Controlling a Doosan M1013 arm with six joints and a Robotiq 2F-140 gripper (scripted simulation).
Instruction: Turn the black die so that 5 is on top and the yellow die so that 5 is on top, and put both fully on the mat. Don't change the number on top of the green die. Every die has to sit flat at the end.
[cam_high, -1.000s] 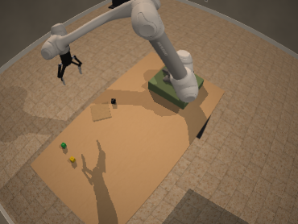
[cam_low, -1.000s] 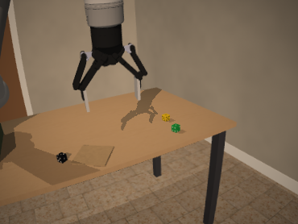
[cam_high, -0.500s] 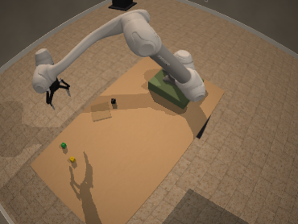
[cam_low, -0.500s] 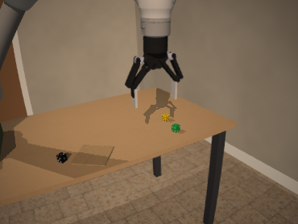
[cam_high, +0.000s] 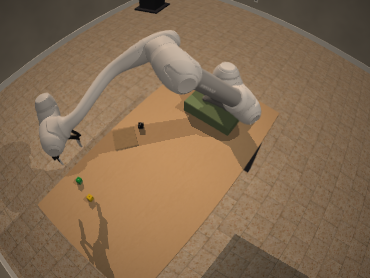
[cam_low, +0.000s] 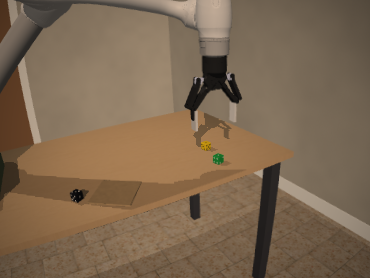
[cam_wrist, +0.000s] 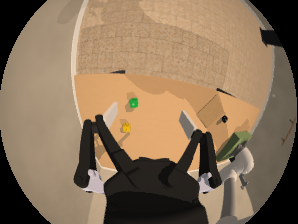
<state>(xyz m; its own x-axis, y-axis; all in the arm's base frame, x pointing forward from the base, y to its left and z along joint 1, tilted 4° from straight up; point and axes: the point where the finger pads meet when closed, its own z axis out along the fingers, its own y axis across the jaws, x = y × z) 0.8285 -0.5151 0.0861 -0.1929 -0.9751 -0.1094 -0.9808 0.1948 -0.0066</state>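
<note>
My hand is 44 cm past the black die, 16 cm to the right of it and 17 cm above it. Round my hand: mat 32 cm behind, 12 cm to the left, 18 cm below; green die 6 cm ahead, 4 cm to the left, 17 cm below; yellow die 11 cm ahead, 16 cm to the left, 17 cm below.
</note>
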